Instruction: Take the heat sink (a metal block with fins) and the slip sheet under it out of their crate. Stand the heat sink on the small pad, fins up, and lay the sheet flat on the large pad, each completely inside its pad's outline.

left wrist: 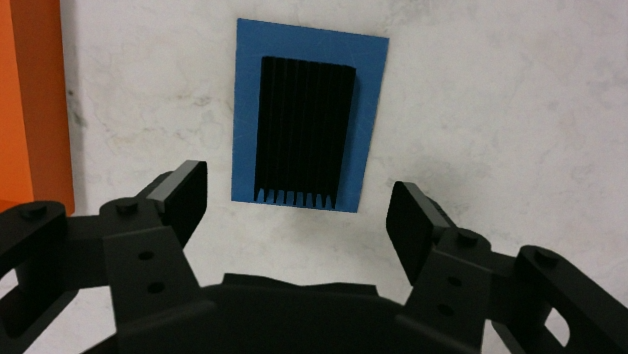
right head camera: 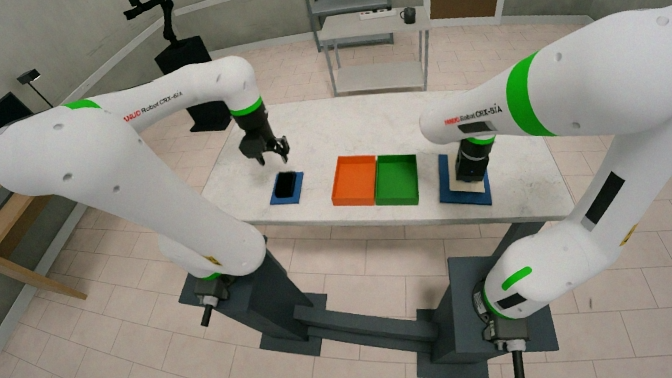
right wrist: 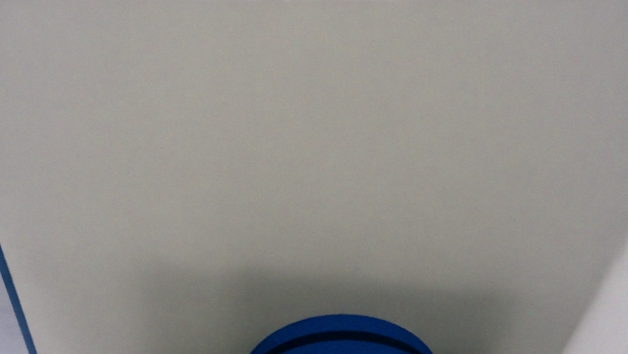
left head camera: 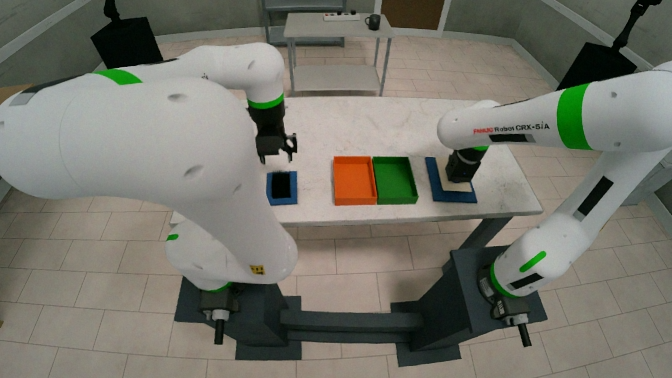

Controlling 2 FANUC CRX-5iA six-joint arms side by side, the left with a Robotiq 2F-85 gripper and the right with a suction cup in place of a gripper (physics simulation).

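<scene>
The black heat sink (left head camera: 281, 185) (right head camera: 286, 185) (left wrist: 305, 130) stands fins up on the small blue pad (left head camera: 294, 190) (right head camera: 287, 200) (left wrist: 310, 45), apparently inside its outline, its lower end close to the pad's lower edge in the left wrist view. My left gripper (left head camera: 276, 160) (right head camera: 273, 161) (left wrist: 297, 210) is open, above and behind it, clear of it. My right gripper's blue suction cup (right wrist: 341, 335) is on the pale slip sheet (left head camera: 452, 187) (right head camera: 467, 187) (right wrist: 310, 150) and holds it flat, over or on the large blue pad (left head camera: 452, 197) (right head camera: 465, 198) (right wrist: 16, 305). Any gap beneath is hard to judge.
The orange crate (left head camera: 354, 201) (right head camera: 354, 201) (left wrist: 45, 100) is empty. The green crate (left head camera: 397, 200) (right head camera: 397, 201) stands against its right side, also empty. Both lie between the two pads. The table's front edge runs close below pads and crates.
</scene>
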